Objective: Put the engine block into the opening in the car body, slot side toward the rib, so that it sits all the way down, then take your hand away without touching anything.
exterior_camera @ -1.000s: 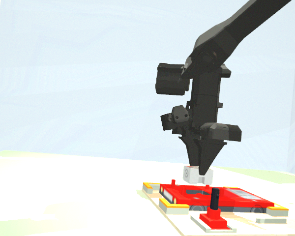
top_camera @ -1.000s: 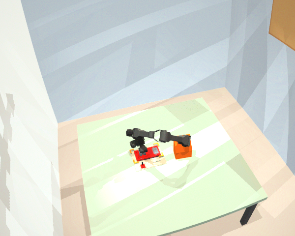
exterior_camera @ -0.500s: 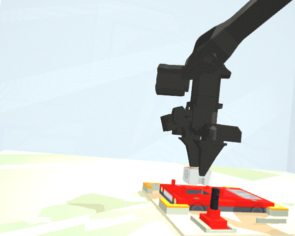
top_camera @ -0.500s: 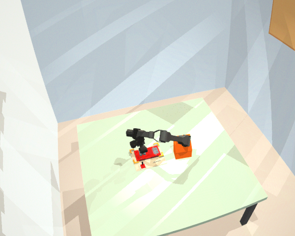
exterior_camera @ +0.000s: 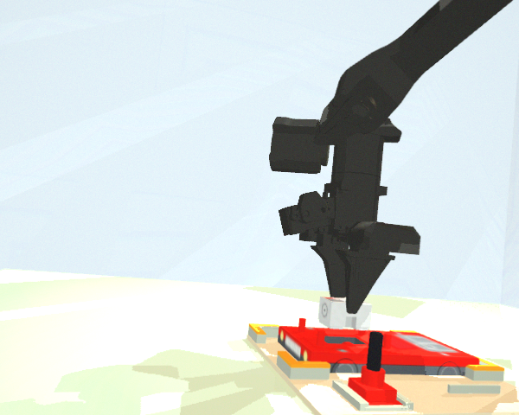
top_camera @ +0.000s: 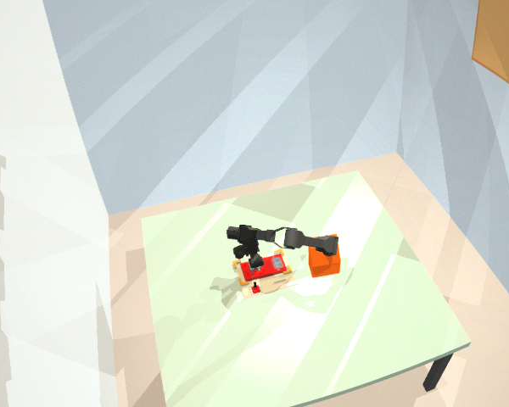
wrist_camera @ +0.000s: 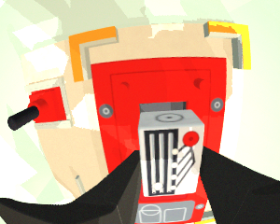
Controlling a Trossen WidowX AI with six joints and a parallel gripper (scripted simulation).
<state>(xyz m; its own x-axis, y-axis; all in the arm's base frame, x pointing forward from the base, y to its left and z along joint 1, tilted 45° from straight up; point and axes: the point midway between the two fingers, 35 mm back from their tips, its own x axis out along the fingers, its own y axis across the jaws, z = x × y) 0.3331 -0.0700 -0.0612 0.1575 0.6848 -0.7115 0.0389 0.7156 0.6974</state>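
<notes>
Now: gripper tip 1 cm above the engine block.
</notes>
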